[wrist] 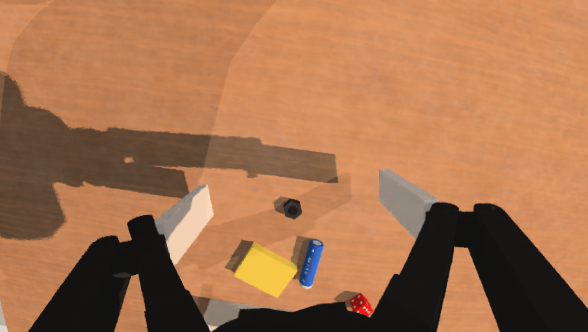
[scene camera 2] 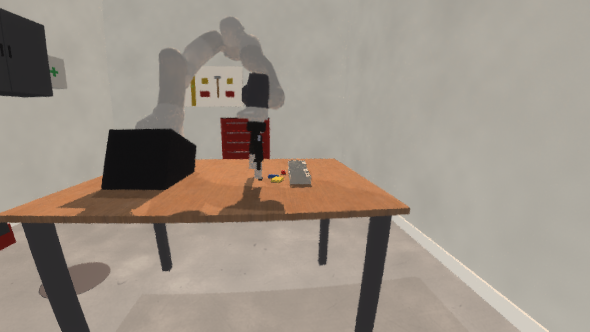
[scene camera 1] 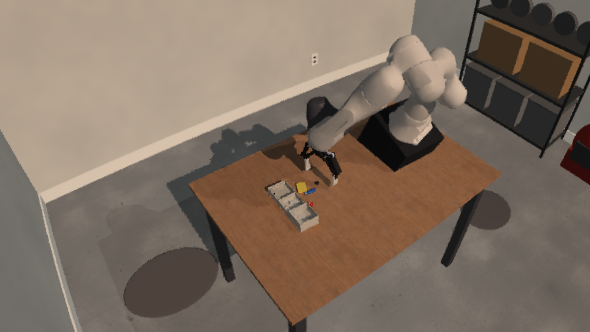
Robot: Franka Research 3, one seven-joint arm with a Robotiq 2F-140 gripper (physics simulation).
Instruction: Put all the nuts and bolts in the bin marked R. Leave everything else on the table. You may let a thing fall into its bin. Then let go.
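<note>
A small black hex nut (scene camera 1: 316,183) (wrist: 292,208) lies on the table, between and below the spread fingertips in the wrist view. In scene camera 2 it is hard to make out at the fingertip. My gripper (scene camera 1: 320,172) (scene camera 2: 255,170) (wrist: 294,193) is open and empty, pointing down low over the table. A grey bin tray with three compartments (scene camera 1: 310,224) (scene camera 2: 300,175) (wrist: 220,311) stands beside the small objects; part of its wall shows in the wrist view. The bin letters are not readable, so I cannot tell which compartment is R.
A yellow block (scene camera 1: 301,187) (scene camera 2: 277,179) (wrist: 266,270) and a blue battery (scene camera 1: 310,191) (scene camera 2: 273,176) (wrist: 311,263) lie between the nut and the tray. A red die (scene camera 1: 311,204) (scene camera 2: 283,172) (wrist: 361,304) lies close to the tray.
</note>
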